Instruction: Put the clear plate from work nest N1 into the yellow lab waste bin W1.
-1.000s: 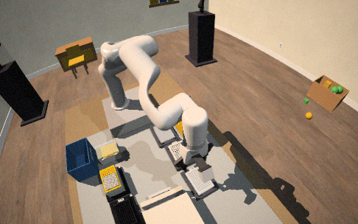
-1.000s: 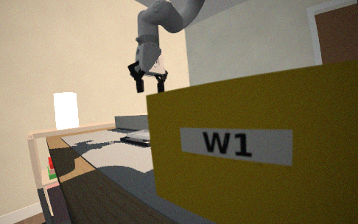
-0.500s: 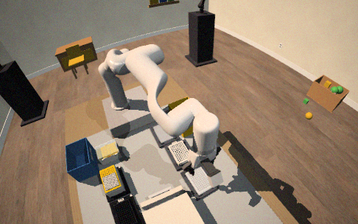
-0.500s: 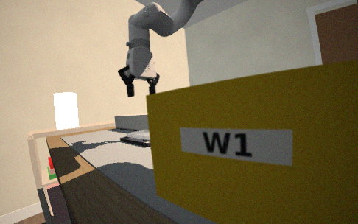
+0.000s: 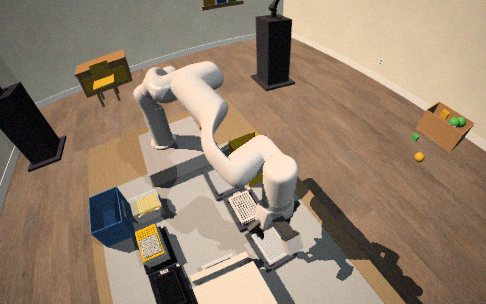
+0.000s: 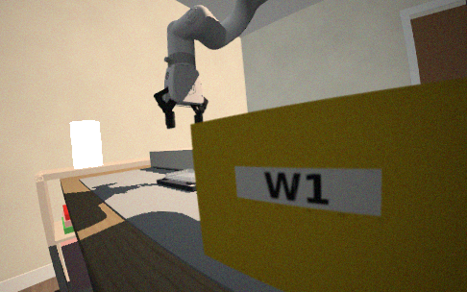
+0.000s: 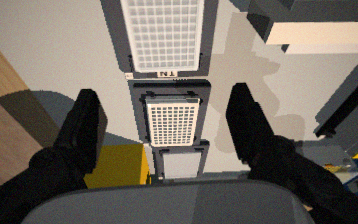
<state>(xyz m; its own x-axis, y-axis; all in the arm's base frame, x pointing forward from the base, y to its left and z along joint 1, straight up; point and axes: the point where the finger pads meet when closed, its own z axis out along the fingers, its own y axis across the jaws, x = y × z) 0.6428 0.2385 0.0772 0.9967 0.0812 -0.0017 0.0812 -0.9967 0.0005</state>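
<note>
Right now my hand is 14 cm above the clear plate. The rest, counted from my hand: black plate: 2 cm ahead, 38 cm to the right, 14 cm below; yellow bin W1: 36 cm behind, 10 cm to the left, 12 cm below; white plate: 18 cm behind, 2 cm to the right, 14 cm below.
</note>
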